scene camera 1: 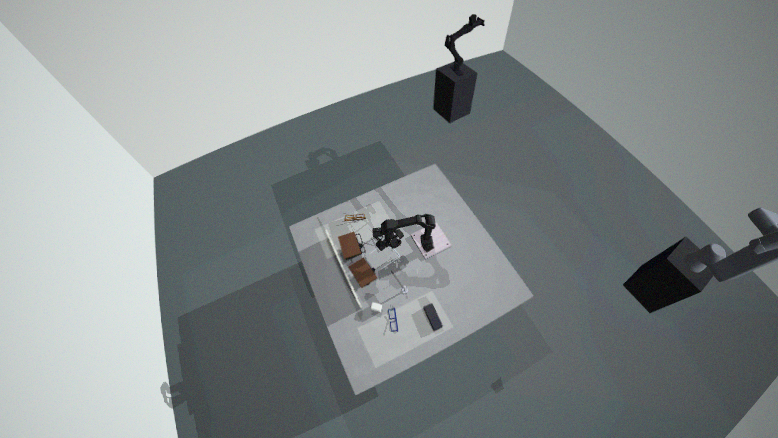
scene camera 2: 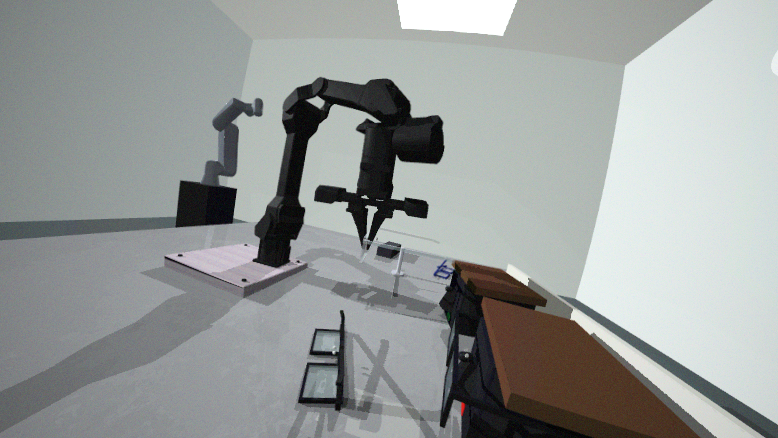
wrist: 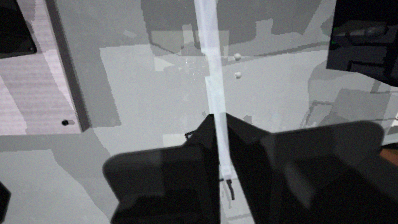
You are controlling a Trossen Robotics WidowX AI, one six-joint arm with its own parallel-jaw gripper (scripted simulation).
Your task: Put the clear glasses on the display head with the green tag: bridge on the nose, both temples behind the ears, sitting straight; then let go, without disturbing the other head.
Observation:
I see my gripper (scene camera 2: 365, 249).
My gripper shows as well in the wrist view (wrist: 217, 118).

